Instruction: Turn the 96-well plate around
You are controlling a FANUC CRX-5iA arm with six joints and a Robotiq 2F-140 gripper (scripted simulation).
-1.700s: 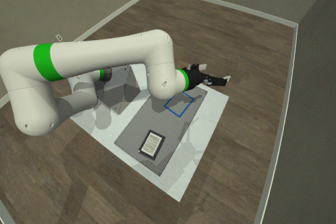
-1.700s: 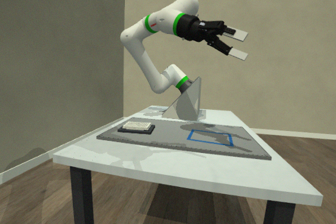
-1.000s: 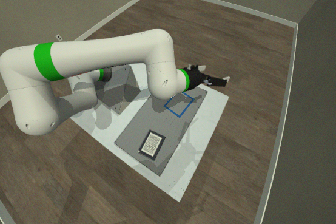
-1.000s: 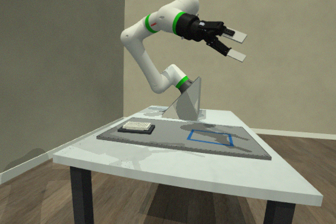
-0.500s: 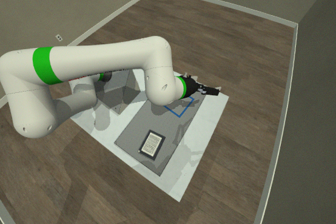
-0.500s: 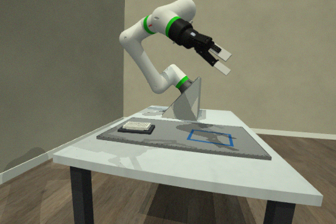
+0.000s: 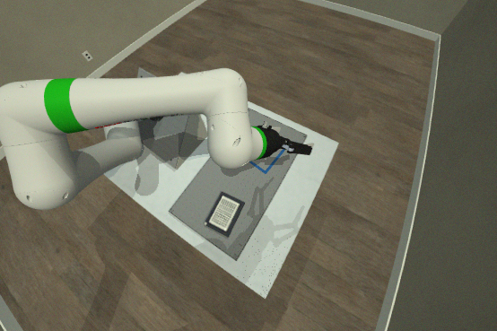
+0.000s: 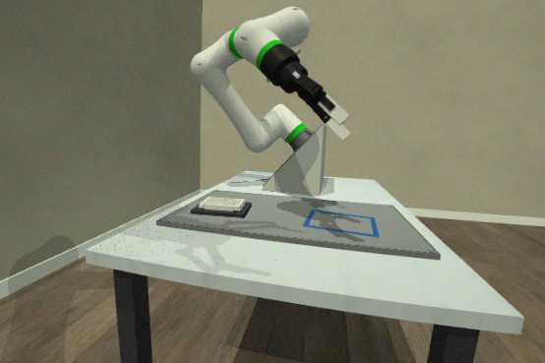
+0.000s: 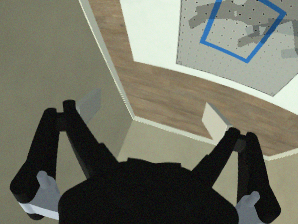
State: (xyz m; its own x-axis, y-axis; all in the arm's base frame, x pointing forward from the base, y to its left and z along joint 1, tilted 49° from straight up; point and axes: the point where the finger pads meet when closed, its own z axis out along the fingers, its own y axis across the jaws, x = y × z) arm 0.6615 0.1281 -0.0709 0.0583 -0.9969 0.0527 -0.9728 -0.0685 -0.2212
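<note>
The white 96-well plate is 34 cm to the right of my hand, 25 cm below it and 11 cm behind it. Round my hand: white A1 corner mark: 43 cm to the right, 26 cm below, 16 cm behind; then dark plate nest N1: 34 cm to the right, 26 cm below, 11 cm behind.
</note>
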